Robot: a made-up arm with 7 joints.
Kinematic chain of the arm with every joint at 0, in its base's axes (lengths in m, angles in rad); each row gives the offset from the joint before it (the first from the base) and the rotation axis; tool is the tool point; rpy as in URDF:
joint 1: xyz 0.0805 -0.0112 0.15 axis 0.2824 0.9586 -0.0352
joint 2: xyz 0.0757 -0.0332 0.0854 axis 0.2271 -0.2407 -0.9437
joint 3: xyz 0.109 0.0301 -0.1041 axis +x
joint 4: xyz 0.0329 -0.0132 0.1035 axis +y
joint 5: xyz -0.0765 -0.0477 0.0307 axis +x
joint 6: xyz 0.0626 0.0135 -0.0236 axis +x
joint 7: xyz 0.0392 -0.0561 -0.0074 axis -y
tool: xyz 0.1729 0.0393 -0.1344 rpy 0 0 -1.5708
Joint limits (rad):
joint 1: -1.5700..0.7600
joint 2: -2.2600..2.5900
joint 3: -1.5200..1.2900
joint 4: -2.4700..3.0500
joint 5: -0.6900..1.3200
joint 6: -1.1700..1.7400
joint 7: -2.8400..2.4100
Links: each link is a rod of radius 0.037 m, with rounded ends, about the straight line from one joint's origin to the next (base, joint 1, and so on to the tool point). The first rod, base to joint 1, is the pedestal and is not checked.
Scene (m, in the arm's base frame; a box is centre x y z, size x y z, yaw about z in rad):
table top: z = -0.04
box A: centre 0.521 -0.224 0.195 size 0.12 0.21 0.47 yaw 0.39
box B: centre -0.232 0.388 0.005 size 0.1 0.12 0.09 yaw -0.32
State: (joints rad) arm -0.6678 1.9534 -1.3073 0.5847 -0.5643 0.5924 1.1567
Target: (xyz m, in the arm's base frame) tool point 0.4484 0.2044 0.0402
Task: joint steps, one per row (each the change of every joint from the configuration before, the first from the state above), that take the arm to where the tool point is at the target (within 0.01 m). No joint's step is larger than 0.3 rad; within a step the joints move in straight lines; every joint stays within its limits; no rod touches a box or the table.
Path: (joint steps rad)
1: 0.0350 -0.1490 -0.0298 -0.1587 -0.0314 -0.1195 0.2805
2: 0.0350 -0.1489 -0.0298 -0.1586 -0.0315 -0.1195 0.2806
3: 0.0351 -0.1490 -0.0298 -0.1587 -0.0314 -0.1195 0.2805
4: 0.0350 -0.1490 -0.0299 -0.1586 -0.0314 -0.1195 0.2805
5: 0.2222 -0.2585 -0.0233 -0.0015 0.0000 -0.0088 -0.0764
6: 0.2221 -0.2586 -0.0234 -0.0016 0.0000 -0.0088 -0.0763
7: 0.2222 -0.2585 -0.0233 -0.0015 0.0000 -0.0088 -0.0764
8: 0.2222 -0.2585 -0.0234 -0.0016 0.0000 -0.0088 -0.0764

